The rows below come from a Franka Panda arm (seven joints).
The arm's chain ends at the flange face. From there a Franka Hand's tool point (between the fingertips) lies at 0.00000 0.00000 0.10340 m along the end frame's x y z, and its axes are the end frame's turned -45 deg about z.
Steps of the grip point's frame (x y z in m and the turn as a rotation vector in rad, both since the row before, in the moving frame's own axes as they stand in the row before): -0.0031, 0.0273, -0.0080, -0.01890, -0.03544, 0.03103; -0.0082, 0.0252, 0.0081, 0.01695, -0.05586, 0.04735; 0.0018, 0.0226, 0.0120, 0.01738, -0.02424, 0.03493; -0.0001, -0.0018, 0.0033, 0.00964, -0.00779, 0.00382; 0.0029, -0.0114, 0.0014, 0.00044, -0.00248, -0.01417; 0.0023, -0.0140, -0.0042, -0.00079, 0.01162, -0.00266; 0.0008, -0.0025, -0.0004, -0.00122, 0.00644, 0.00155
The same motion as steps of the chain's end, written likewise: 0.0184, 0.0175, -0.0079, -0.03842, -0.01170, 0.03103; 0.0174, 0.0209, 0.0083, -0.02751, -0.05148, 0.04735; 0.0203, 0.0143, 0.0120, -0.00485, -0.02943, 0.03493; -0.0001, -0.0011, 0.0033, 0.00131, -0.01232, 0.00382; -0.0058, -0.0103, 0.0014, -0.00144, -0.00206, -0.01417; -0.0092, -0.0107, -0.0042, 0.00766, 0.00878, -0.00266; -0.0018, -0.0020, -0.0004, 0.00369, 0.00542, 0.00155
